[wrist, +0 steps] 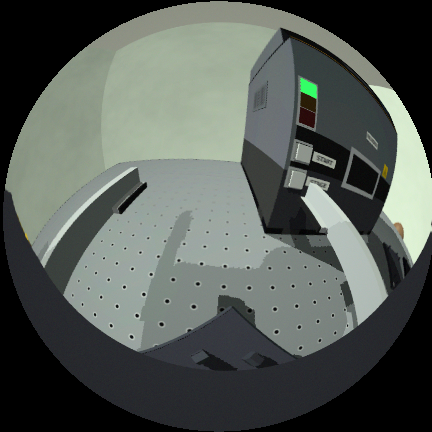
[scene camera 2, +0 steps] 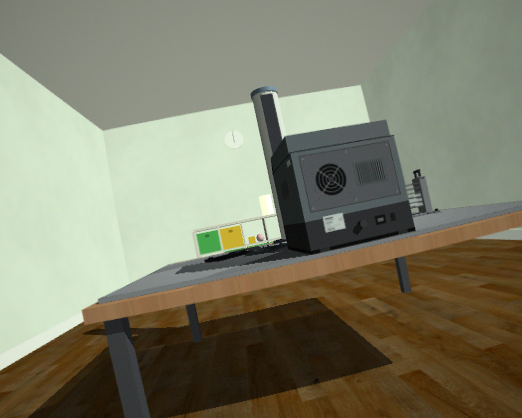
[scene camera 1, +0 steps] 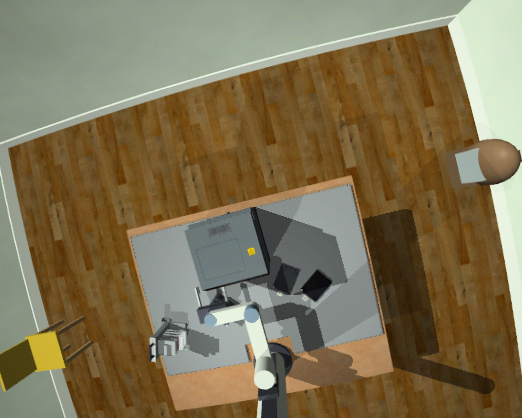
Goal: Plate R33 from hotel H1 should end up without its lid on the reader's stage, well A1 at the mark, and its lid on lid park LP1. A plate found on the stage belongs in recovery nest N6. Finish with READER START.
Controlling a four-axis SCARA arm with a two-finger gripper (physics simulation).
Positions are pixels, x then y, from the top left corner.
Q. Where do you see a stage door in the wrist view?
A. At 361, 175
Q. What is my gripper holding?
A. Nothing.
